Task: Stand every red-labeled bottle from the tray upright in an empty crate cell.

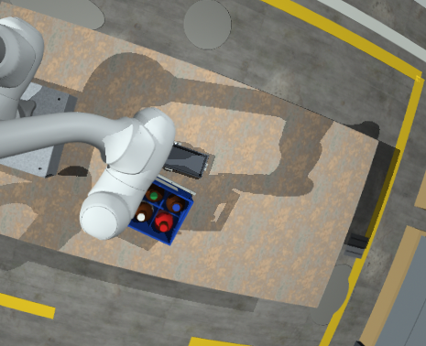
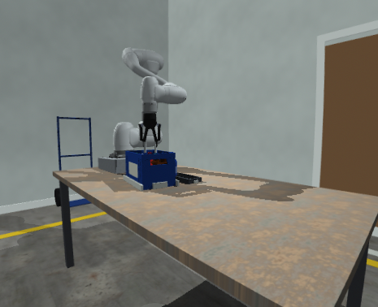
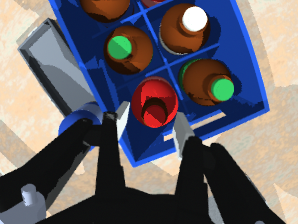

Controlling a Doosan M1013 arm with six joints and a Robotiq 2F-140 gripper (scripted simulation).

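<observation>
My hand is 10 cm above the red-labeled bottle. Also, from my hand: red bottle 15 cm ahead, 13 cm to the right, 10 cm below; blue-capped bottle 4 cm ahead, 13 cm to the left, 11 cm below; blue crate 7 cm ahead, 7 cm to the right, 11 cm below.
</observation>
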